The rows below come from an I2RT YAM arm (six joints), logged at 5 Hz.
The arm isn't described. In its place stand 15 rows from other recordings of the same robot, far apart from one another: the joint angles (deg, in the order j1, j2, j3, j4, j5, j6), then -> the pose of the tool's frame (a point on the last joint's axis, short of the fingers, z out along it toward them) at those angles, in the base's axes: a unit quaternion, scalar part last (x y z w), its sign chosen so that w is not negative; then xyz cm.
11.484, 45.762, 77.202, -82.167, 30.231, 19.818 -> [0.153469, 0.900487, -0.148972, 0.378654, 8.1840, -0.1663, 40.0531]
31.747, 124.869, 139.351, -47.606, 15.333, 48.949 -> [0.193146, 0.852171, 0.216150, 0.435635, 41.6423, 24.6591, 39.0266]
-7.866, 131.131, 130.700, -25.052, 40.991, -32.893 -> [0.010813, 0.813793, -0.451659, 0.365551, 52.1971, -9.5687, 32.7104]
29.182, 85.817, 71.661, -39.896, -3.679, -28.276 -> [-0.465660, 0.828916, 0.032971, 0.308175, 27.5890, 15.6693, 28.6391]
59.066, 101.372, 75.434, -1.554, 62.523, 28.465 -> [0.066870, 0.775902, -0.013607, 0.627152, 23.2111, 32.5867, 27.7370]
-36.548, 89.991, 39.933, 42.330, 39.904, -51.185 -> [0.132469, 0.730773, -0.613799, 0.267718, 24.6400, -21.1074, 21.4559]
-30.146, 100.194, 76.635, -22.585, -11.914, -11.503 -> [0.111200, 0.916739, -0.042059, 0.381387, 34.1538, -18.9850, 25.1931]
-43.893, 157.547, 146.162, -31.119, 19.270, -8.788 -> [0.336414, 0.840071, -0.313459, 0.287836, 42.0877, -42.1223, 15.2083]
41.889, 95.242, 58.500, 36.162, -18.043, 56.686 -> [-0.019015, 0.710247, 0.599352, 0.368734, 27.8638, 26.4724, 27.6824]
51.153, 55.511, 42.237, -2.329, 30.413, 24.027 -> [-0.026103, 0.784410, 0.190327, 0.589742, 15.4276, 16.2828, 30.5081]
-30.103, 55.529, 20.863, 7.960, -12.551, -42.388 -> [-0.147568, 0.835201, -0.233311, 0.475636, 17.9813, -9.5304, 19.2269]
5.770, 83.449, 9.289, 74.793, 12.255, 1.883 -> [0.052138, 0.701344, -0.027714, 0.710373, 22.2885, 1.4927, 15.7660]
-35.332, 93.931, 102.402, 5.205, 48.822, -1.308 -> [0.475345, 0.442960, -0.467466, 0.599424, 28.3306, -23.3673, 49.5353]
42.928, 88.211, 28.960, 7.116, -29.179, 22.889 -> [-0.239745, 0.887221, 0.370624, 0.134160, 17.3491, 18.5080, 11.4535]
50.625, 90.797, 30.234, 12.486, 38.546, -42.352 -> [-0.557988, 0.692539, -0.283064, 0.359045, 18.4869, 19.0295, 11.7820]
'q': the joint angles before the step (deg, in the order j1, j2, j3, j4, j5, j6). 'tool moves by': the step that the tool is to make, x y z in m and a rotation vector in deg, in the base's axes. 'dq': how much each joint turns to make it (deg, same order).
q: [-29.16 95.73 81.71 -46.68 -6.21 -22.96]
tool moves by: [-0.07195 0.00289 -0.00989 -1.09 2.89 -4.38]
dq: [-6.30 -12.86 -14.49 -0.51 1.27 -2.87]
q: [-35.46 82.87 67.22 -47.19 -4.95 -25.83]
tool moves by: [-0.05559 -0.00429 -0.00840 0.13 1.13 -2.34]
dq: [-8.57 -8.40 -8.31 -1.67 -2.21 -5.89]
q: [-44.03 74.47 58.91 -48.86 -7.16 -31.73]
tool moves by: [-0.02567 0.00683 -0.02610 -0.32 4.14 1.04]
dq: [-3.09 -3.68 -7.88 0.95 1.23 -5.10]
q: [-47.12 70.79 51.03 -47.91 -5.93 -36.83]
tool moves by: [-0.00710 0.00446 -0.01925 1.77 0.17 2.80]
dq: [-0.96 -0.56 -4.53 2.16 -2.37 -3.13]
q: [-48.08 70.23 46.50 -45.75 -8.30 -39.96]
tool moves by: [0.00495 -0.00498 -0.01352 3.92 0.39 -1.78]
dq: [-0.17 3.59 -0.37 1.14 -1.67 2.31]
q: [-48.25 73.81 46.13 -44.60 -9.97 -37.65]
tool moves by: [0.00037 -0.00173 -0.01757 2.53 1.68 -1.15]
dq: [-0.25 2.76 -1.81 1.74 -0.15 1.00]
